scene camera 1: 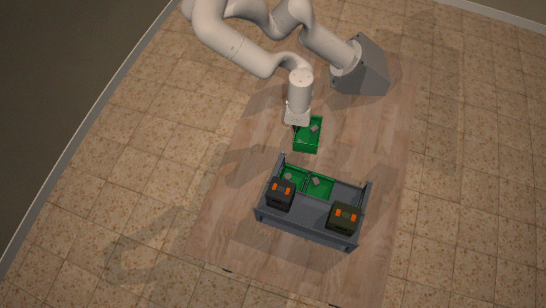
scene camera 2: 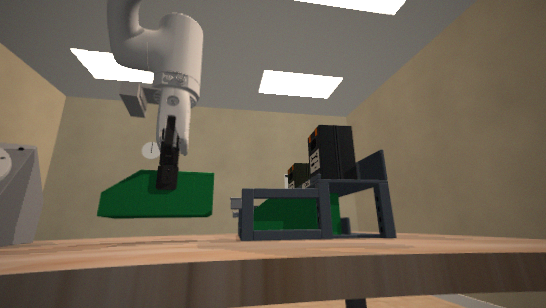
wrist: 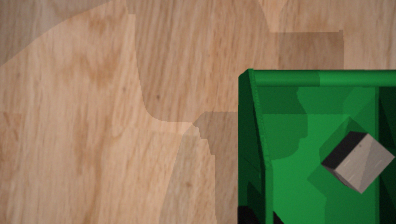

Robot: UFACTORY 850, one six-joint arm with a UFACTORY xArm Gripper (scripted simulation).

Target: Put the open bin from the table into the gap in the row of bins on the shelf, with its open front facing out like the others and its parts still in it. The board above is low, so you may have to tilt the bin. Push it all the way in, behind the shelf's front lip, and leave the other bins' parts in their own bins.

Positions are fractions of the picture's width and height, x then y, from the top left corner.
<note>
I see my gripper (scene camera 2: 0.30, 0.62), a grey shelf (scene camera 2: 0.68, 0.56), an olive box (scene camera 1: 0.63, 0.71) and a black box (scene camera 2: 0.61, 0.50).
The grey shelf also shows in scene camera 1 (scene camera 1: 0.56, 0.68). The black box is seen too in scene camera 1 (scene camera 1: 0.51, 0.62). The wrist view misses the grey shelf: it is out of frame. The wrist view misses the olive box: it is out of frame.
</note>
